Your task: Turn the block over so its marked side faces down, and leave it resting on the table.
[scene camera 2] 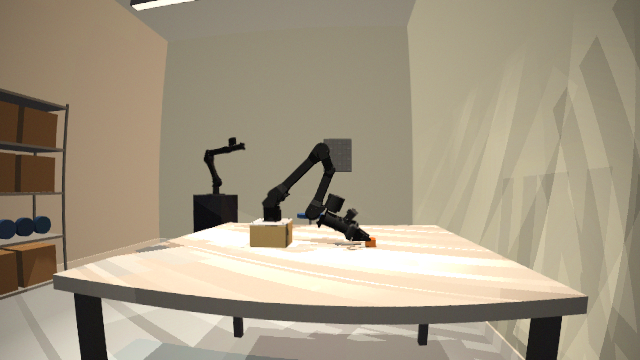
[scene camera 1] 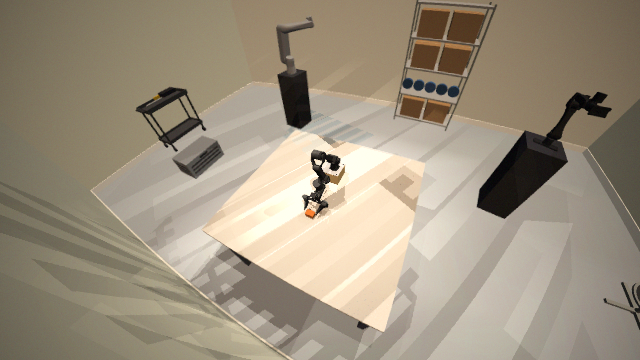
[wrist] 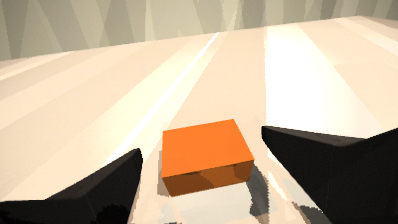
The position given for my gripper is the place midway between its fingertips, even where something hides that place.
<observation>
My gripper [wrist: 203, 142] is open and holds nothing. Further things: a block [wrist: 197, 158].
</observation>
